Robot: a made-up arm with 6 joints.
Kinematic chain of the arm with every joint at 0, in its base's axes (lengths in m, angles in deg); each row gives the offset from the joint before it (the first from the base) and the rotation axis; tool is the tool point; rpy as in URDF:
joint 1: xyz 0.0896 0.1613 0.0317 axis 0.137 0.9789 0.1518
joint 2: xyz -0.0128 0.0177 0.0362 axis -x
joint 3: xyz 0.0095 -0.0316 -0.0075 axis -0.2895 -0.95 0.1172
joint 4: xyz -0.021 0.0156 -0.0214 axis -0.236 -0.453 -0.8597
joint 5: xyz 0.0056 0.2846 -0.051 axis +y
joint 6: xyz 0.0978 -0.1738 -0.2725 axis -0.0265 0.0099 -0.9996
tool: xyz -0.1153 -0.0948 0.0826 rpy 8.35 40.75 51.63
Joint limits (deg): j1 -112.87..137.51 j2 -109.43..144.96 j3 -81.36..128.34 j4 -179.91..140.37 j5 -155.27..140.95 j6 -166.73..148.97
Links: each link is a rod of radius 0.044 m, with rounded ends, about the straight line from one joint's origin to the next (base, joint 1, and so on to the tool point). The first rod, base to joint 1, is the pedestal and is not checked.
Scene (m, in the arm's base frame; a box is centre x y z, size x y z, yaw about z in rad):
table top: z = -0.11
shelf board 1: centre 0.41 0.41 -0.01 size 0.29 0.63 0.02 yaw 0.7
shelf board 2: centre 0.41 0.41 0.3 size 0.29 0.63 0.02 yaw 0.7
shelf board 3: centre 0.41 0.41 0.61 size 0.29 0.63 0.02 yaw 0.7
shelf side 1: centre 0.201 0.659 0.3 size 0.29 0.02 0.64 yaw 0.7
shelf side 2: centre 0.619 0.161 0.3 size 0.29 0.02 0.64 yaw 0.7
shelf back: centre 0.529 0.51 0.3 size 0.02 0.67 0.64 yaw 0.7
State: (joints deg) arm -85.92 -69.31 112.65 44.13 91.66 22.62
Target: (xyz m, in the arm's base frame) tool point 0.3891 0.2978 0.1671
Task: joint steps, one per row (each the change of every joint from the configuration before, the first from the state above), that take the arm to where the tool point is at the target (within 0.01 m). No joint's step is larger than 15 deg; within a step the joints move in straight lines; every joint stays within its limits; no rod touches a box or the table.
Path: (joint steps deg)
1: -2.60 12.26 3.92 -10.29 2.72 3.44
2: -2.59 12.27 3.93 -10.29 2.72 3.45
3: -2.60 12.26 3.92 -10.28 2.72 3.44
4: -2.60 12.27 3.92 -10.29 2.72 3.45
5: 8.75 -3.47 -1.78 -3.36 -6.62 13.71
6: 8.75 -3.47 -1.78 -3.36 -6.63 13.71
7: 8.75 -3.47 -1.78 -3.36 -6.63 13.71
8: 8.74 -3.47 -1.77 -3.36 -6.63 13.72
9: 8.75 -3.47 -1.78 -3.37 -6.63 13.71

